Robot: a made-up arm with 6 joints. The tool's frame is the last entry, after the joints. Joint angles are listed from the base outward.
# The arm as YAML. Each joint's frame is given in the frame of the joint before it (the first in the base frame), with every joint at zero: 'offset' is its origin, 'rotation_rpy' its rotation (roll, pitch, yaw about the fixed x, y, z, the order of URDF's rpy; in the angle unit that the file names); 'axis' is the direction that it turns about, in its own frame. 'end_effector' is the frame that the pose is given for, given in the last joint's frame.
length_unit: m
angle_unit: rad
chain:
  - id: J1
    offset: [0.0, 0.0, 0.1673]
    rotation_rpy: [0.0, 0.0, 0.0]
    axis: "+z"
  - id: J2
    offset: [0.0, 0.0, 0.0]
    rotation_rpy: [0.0, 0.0, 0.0]
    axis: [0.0, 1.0, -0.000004]
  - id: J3
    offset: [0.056, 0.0, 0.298]
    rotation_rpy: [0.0, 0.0, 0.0]
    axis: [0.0, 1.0, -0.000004]
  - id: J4
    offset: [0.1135, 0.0, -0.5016]
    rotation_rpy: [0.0, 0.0, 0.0]
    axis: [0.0, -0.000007, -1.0]
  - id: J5
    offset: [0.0, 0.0, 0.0]
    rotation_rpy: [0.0, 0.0, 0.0]
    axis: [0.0, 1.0, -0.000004]
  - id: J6
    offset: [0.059, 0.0, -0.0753]
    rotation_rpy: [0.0, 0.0, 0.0]
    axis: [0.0, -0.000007, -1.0]
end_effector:
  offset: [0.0, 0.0, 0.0]
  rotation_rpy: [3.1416, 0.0, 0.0]
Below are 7 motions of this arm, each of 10 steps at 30 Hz.
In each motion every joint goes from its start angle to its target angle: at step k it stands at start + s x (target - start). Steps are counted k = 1, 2, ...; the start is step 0. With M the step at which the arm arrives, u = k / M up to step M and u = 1 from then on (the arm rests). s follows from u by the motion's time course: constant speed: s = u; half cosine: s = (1 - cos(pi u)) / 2; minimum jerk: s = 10 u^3 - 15 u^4 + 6 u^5.
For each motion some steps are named. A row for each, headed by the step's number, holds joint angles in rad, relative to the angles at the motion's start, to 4 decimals.
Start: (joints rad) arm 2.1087 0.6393 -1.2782 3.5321 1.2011 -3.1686
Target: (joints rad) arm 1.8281 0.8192 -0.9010 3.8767 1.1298 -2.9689
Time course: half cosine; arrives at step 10
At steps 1, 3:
1: -0.0069 0.0044 0.0092 0.0084 -0.0017 0.0049
3: -0.0578 0.0371 0.0777 0.0710 -0.0147 0.0412

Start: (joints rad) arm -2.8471 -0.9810 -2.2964 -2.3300 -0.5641 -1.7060
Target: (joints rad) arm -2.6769 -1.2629 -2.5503 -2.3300 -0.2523 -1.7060
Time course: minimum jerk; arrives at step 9
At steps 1, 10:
1: 0.0020 -0.0033 -0.0029 0.0000 0.0036 0.0000
10: 0.1702 -0.2819 -0.2539 0.0000 0.3118 0.0000

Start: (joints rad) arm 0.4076 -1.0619 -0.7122 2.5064 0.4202 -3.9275
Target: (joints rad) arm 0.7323 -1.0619 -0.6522 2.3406 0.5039 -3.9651
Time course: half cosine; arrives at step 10
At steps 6, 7, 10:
6: 0.2125 0.0000 0.0393 -0.1085 0.0548 -0.0246
7: 0.2578 0.0000 0.0476 -0.1316 0.0664 -0.0299
10: 0.3247 0.0000 0.0600 -0.1658 0.0837 -0.0376

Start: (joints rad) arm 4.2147 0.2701 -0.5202 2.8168 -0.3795 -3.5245
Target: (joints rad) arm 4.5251 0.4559 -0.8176 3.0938 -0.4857 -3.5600
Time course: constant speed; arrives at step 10
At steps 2, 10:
2: 0.0621 0.0372 -0.0595 0.0554 -0.0212 -0.0071
10: 0.3104 0.1858 -0.2974 0.2770 -0.1062 -0.0355

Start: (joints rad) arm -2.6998 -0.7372 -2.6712 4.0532 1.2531 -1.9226
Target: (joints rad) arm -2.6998 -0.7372 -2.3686 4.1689 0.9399 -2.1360
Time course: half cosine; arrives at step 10
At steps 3, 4, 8, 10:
3: 0.0000 0.0000 0.0624 0.0238 -0.0646 -0.0440
4: 0.0000 0.0000 0.1045 0.0400 -0.1082 -0.0737
8: 0.0000 0.0000 0.2737 0.1047 -0.2833 -0.1930
10: 0.0000 0.0000 0.3026 0.1157 -0.3132 -0.2134

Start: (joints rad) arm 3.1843 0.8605 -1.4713 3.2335 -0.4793 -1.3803
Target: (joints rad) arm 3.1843 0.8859 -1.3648 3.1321 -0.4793 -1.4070
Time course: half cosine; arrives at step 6
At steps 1, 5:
1: 0.0000 0.0017 0.0071 -0.0068 0.0000 -0.0018
5: 0.0000 0.0237 0.0994 -0.0946 0.0000 -0.0249

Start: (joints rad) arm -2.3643 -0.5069 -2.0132 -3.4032 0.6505 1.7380
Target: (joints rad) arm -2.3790 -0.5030 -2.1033 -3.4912 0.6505 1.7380
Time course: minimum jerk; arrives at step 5
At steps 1, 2, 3, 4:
1: -0.0009 0.0002 -0.0052 -0.0051 0.0000 0.0000
2: -0.0047 0.0012 -0.0286 -0.0279 0.0000 0.0000
3: -0.0100 0.0027 -0.0615 -0.0601 0.0000 0.0000
4: -0.0138 0.0037 -0.0849 -0.0829 0.0000 0.0000

